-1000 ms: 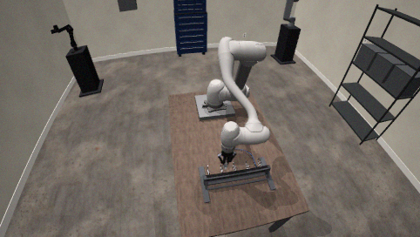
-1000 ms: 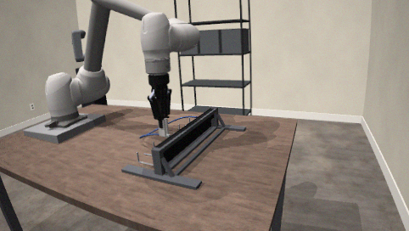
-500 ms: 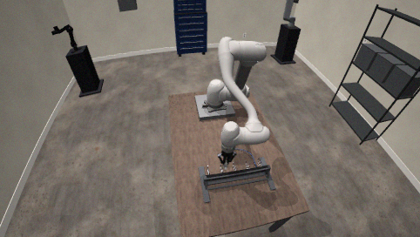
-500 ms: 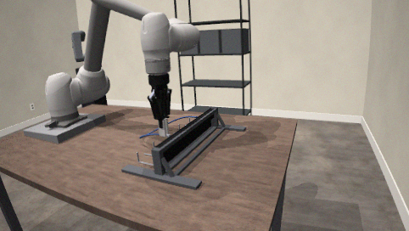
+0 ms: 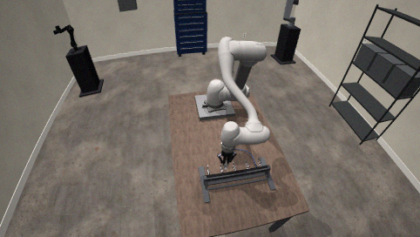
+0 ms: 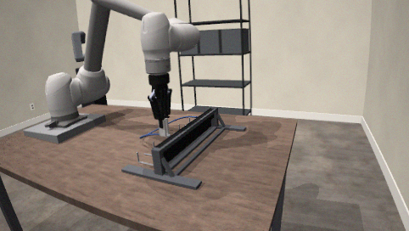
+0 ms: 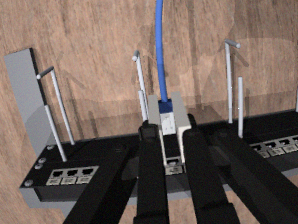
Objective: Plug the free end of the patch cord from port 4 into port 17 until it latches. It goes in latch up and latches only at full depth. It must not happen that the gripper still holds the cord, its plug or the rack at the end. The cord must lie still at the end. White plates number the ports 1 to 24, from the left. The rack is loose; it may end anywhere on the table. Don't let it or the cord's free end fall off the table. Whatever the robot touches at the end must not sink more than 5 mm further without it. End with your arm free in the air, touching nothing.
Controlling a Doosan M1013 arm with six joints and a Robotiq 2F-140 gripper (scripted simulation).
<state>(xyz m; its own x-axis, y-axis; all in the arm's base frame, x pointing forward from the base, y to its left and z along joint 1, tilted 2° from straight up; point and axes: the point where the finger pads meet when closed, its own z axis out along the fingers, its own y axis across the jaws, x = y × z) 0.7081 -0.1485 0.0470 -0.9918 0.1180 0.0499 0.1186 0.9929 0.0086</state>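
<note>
Right now my hand is 30 mm above the plug and 10 mm short of it.
</note>
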